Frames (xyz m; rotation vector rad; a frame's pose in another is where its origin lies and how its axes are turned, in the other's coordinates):
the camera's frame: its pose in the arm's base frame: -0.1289 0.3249 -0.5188 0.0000 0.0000 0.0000
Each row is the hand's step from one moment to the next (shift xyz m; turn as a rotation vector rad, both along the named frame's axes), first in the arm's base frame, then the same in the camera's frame.
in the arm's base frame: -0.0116 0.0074 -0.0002 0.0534 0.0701 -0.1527
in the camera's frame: -0.0116 0.0074 -0.0002 0.0534 0.0701 -0.1527
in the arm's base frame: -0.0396 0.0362 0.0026 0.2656 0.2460 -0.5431
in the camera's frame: -0.0396 0.0362 0.0026 0.2656 0.2460 -0.5431
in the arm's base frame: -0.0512 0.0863 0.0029 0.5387 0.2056 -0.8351
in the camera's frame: -0.0512 0.0863 0.0029 0.5387 0.2056 -0.8351
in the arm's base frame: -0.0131 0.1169 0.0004 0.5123 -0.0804 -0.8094
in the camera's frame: -0.0131 0.1169 0.0004 0.5123 -0.0804 -0.8094
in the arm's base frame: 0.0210 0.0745 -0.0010 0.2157 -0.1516 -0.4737
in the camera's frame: 0.0210 0.0745 -0.0010 0.2157 -0.1516 -0.4737
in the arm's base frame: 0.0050 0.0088 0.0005 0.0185 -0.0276 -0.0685
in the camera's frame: 0.0050 0.0088 0.0005 0.0185 -0.0276 -0.0685
